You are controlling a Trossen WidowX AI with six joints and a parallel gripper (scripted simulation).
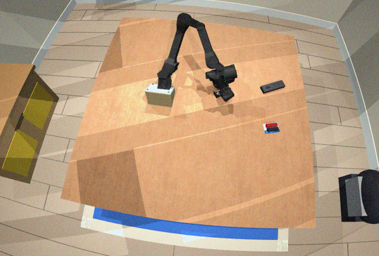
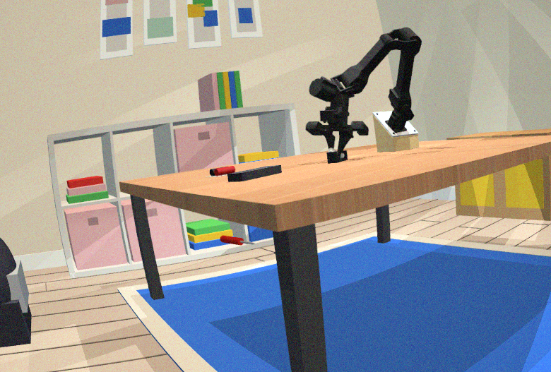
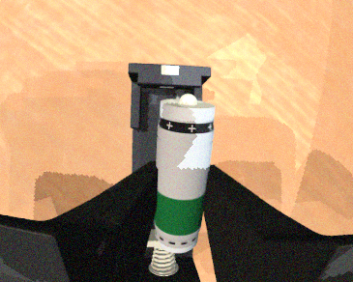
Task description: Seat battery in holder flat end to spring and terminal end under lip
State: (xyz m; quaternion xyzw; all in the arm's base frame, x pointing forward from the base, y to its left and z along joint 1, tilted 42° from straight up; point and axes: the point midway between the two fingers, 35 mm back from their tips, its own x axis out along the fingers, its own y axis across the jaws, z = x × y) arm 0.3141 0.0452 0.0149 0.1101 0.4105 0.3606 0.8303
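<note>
Now: gripper tip 10 mm below the battery. The rest, counted from my gripper tip: blue-white card (270 mm ahead, 190 mm to the right, 10 mm below); black remote-like bar (300 mm ahead, 80 mm to the left).
</note>
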